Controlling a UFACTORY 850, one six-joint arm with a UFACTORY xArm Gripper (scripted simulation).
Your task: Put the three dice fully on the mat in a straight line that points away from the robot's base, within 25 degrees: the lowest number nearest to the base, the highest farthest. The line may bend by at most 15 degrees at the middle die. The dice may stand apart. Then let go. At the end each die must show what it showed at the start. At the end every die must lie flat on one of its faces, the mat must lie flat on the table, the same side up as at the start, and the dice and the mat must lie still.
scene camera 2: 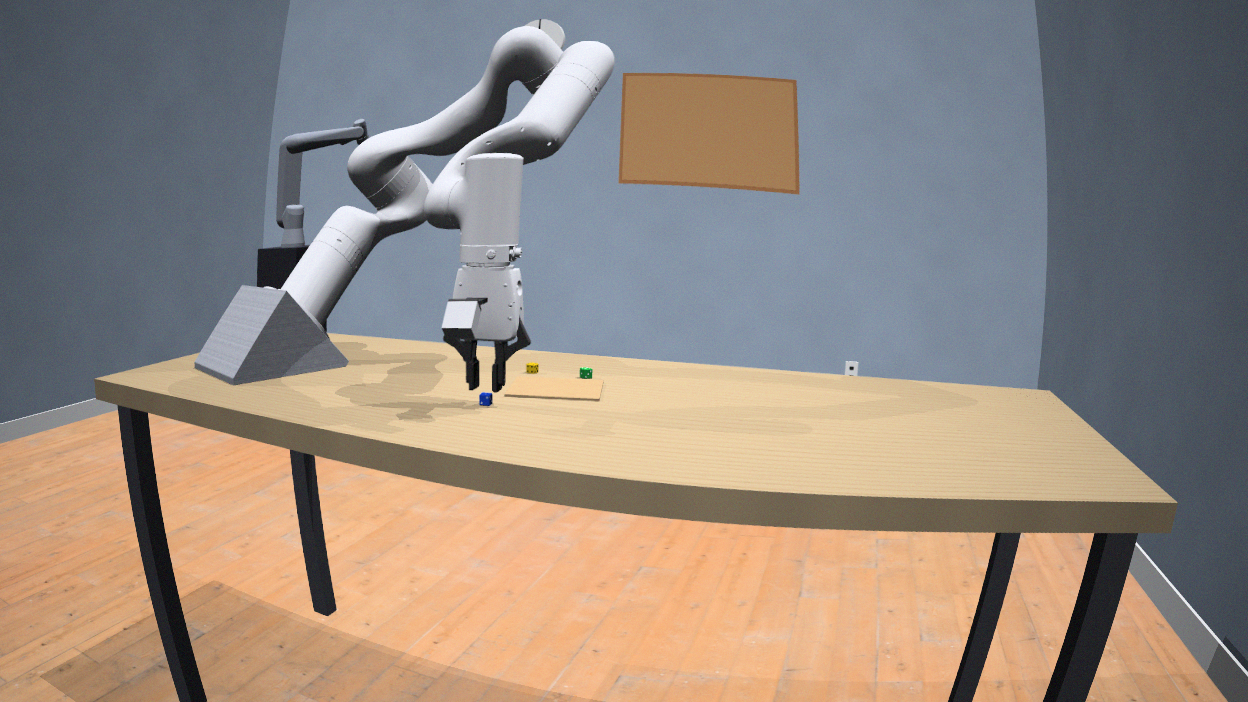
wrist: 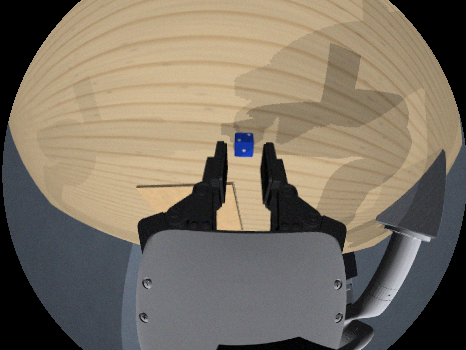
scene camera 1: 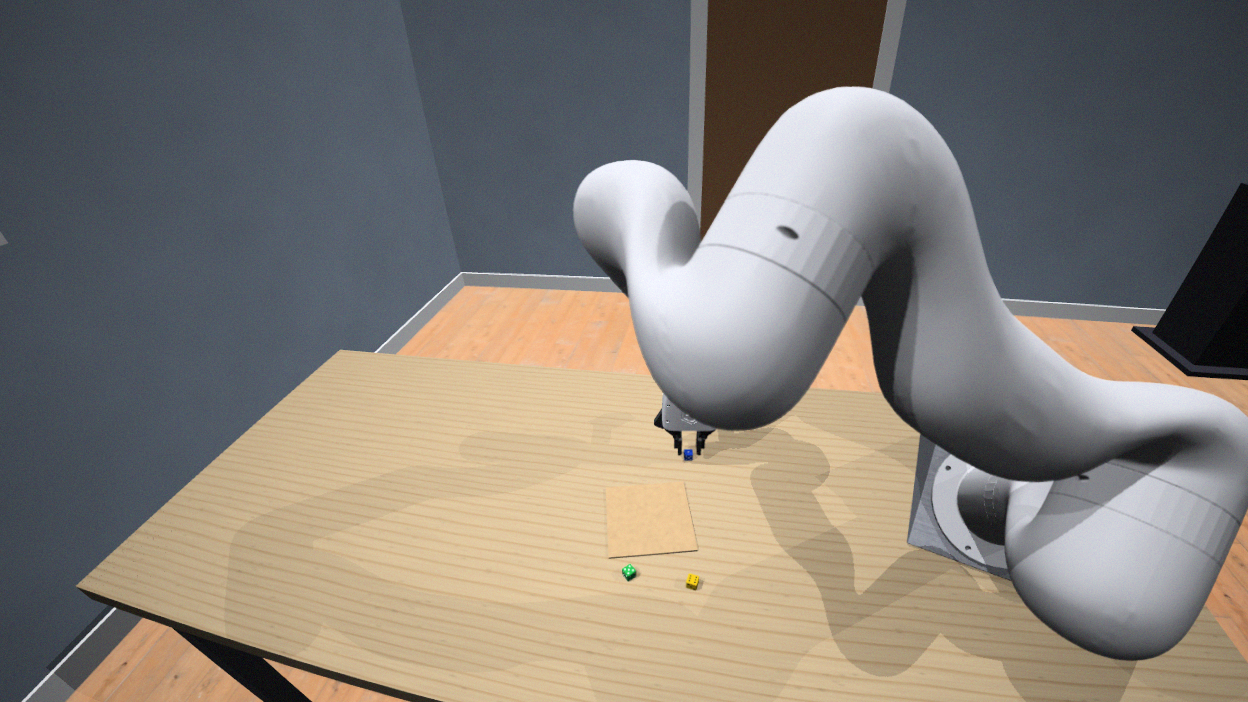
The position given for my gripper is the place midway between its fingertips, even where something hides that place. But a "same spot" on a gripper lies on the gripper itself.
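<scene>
Scene camera 1 and scene camera 2 both show my gripper, and I see it in the wrist view (pixel 244 155) as well. On my gripper, (scene camera 1: pixel 700 436) and (scene camera 2: pixel 476 357) are the same spot.
</scene>
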